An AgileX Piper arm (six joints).
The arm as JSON. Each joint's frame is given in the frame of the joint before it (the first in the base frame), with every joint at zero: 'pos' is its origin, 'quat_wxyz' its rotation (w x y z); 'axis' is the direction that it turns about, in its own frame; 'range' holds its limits. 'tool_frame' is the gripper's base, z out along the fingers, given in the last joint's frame.
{
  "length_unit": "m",
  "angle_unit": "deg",
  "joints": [
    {
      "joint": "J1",
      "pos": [
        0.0,
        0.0,
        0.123
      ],
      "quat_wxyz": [
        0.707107,
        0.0,
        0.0,
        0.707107
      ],
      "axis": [
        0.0,
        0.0,
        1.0
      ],
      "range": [
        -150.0,
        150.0
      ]
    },
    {
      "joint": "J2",
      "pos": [
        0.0,
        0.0,
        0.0
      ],
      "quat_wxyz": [
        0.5,
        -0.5,
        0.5,
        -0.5
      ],
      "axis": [
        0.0,
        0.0,
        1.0
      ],
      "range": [
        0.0,
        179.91
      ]
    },
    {
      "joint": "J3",
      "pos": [
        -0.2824,
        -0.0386,
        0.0
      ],
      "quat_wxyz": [
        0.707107,
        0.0,
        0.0,
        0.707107
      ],
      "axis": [
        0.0,
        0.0,
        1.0
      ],
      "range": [
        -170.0,
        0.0
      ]
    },
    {
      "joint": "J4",
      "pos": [
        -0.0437,
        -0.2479,
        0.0
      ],
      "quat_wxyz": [
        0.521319,
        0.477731,
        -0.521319,
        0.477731
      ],
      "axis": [
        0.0,
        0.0,
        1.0
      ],
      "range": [
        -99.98,
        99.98
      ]
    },
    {
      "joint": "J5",
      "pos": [
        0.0,
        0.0,
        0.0
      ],
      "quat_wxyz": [
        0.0,
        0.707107,
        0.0,
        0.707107
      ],
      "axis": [
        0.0,
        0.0,
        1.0
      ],
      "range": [
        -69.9,
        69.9
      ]
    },
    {
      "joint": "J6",
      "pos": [
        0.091,
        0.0,
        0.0
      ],
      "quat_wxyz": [
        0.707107,
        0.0,
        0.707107,
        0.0
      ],
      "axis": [
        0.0,
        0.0,
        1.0
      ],
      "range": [
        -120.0,
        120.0
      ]
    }
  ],
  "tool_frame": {
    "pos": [
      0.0,
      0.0,
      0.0
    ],
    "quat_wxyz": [
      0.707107,
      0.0,
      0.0,
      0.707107
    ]
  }
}
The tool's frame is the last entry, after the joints.
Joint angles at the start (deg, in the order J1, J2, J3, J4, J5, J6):
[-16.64, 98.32, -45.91, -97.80, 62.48, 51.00]
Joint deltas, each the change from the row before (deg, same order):
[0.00, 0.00, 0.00, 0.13, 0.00, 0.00]
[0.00, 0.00, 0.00, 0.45, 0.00, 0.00]
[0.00, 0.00, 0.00, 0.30, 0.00, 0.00]
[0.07, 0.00, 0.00, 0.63, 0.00, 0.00]
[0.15, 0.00, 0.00, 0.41, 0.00, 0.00]
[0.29, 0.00, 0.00, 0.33, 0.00, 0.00]
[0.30, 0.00, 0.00, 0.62, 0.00, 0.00]
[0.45, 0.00, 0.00, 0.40, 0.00, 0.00]
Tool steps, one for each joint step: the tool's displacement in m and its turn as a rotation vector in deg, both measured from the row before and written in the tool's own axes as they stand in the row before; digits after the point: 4 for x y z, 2 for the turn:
[0.0001, 0.0001, 0.0000, -0.07, 0.09, 0.06]
[0.0005, 0.0004, 0.0000, -0.25, 0.31, 0.21]
[0.0003, 0.0003, 0.0000, -0.17, 0.21, 0.14]
[0.0005, 0.0007, -0.0003, -0.36, 0.37, 0.27]
[0.0000, 0.0006, -0.0006, -0.24, 0.14, 0.15]
[-0.0006, 0.0007, -0.0012, -0.21, -0.05, 0.07]
[-0.0003, 0.0010, -0.0012, -0.37, 0.14, 0.20]
[-0.0010, 0.0011, -0.0018, -0.27, -0.15, 0.05]

